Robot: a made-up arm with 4 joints.
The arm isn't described. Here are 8 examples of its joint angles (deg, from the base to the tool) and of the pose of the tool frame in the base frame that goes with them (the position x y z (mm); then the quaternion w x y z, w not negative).
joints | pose
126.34 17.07 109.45 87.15 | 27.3 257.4 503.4 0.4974 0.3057 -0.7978 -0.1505
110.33 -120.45 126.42 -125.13 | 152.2 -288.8 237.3 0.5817 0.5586 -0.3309 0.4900
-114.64 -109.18 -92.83 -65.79 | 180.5 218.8 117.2 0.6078 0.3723 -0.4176 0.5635
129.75 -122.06 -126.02 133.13 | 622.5 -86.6 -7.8 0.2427 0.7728 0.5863 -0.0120
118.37 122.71 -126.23 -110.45 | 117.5 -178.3 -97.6 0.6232 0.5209 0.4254 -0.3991
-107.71 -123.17 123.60 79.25 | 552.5 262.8 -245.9 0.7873 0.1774 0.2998 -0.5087
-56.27 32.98 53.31 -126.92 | 325.5 -163.2 -126.0 0.6256 0.5994 0.4229 -0.2656
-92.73 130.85 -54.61 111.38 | -298.2 364.0 245.2 0.4852 0.2743 -0.8283 0.0573
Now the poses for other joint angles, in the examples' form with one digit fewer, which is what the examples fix.
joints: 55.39 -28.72 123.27 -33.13
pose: 85 212 26 0.482 0.165 -0.280 0.814
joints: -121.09 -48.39 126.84 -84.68
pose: 165 -110 -112 0.273 -0.476 0.836 -0.003
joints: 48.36 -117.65 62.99 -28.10
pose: 283 34 341 0.623 -0.078 -0.766 0.138
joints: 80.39 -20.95 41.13 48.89
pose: 431 372 177 0.903 0.188 -0.385 -0.006
